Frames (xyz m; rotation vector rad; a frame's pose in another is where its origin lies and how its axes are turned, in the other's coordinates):
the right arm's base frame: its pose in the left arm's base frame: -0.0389 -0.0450 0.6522 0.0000 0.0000 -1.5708
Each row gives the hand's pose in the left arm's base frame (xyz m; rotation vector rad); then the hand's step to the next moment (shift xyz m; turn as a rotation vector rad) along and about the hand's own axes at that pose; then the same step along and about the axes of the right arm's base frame.
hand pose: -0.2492 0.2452 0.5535 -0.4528 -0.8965 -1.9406
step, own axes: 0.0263 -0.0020 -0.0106 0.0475 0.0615 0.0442
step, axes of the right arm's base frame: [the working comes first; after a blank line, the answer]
step, axes of the left arm's base frame: -0.0146 -0.0228 0.0086 0.0267 -0.0144 0.0841

0.0228 -0.0146 0.0086 0.0144 0.0267 0.0841
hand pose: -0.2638 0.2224 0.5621 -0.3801 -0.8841 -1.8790
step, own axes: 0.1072 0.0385 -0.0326 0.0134 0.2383 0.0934
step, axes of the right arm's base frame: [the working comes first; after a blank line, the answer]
step, axes of the left arm's base frame: -0.0123 -0.1026 0.0580 0.1920 -0.0008 0.1698

0.1026 -0.0123 0.0580 0.0008 0.1920 0.1698
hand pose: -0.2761 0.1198 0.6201 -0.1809 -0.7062 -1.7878
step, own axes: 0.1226 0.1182 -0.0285 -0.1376 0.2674 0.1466
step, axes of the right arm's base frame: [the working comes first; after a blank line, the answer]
step, axes of the left arm's base frame: 0.0726 -0.1364 0.0771 0.2580 0.1471 0.1541

0.1364 0.0726 0.0771 -0.1471 0.2580 0.1541
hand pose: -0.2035 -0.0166 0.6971 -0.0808 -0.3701 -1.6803
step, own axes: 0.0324 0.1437 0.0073 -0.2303 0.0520 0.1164
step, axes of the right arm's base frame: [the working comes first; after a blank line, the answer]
step, axes of the left arm's base frame: 0.1343 -0.0428 0.0435 0.0664 0.2478 0.0590

0.0428 0.1343 0.0435 -0.2478 0.0664 0.0590
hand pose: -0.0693 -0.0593 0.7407 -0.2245 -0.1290 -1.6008
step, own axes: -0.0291 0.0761 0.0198 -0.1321 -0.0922 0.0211
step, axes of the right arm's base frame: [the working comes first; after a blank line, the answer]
step, axes of the left arm's base frame: 0.0781 0.0294 0.0085 -0.0866 0.1374 -0.0038

-0.0294 0.0781 0.0085 -0.1374 -0.0866 -0.0038
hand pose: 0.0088 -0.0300 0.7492 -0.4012 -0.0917 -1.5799
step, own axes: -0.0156 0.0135 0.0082 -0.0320 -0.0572 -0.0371
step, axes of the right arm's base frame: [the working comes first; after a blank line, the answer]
step, axes of the left arm's base frame: 0.0148 0.0165 0.0003 -0.0634 0.0225 -0.0337

-0.0165 0.0148 0.0003 -0.0225 -0.0634 -0.0337
